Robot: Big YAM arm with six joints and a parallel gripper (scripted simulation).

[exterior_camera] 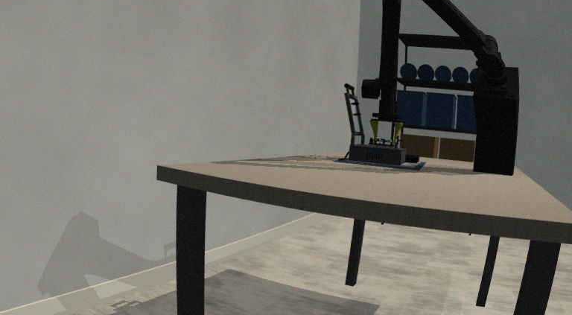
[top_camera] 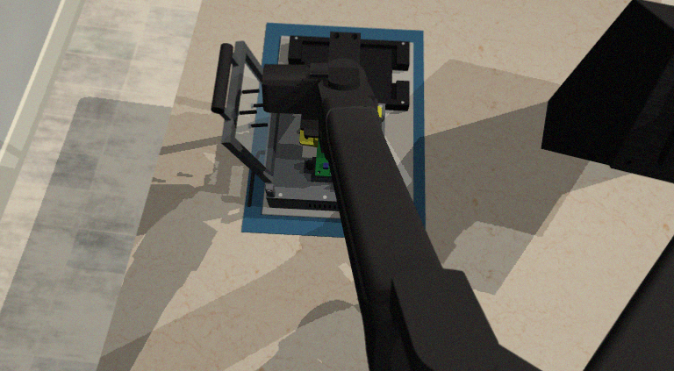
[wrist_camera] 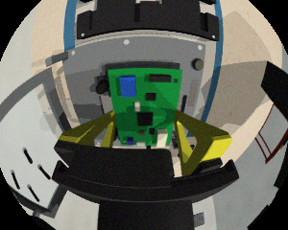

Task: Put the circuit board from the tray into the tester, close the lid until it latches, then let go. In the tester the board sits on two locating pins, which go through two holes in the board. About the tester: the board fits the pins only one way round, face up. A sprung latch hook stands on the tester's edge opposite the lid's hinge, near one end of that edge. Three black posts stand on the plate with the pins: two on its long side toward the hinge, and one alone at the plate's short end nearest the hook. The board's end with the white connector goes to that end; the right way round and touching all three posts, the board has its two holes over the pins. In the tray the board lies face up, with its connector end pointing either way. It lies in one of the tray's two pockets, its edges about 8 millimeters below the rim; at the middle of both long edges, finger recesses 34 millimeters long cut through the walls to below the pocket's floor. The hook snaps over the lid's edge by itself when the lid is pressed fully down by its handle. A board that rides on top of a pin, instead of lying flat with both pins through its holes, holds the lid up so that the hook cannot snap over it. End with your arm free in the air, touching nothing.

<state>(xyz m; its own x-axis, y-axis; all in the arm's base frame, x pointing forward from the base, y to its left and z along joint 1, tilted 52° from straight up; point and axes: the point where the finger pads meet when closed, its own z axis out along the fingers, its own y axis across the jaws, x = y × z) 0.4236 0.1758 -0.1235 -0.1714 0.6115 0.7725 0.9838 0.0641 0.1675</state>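
The green circuit board is right at my hand. The rest, counted from my hand: see-through lid (120 mm ahead, 20 mm to the left, 100 mm above).
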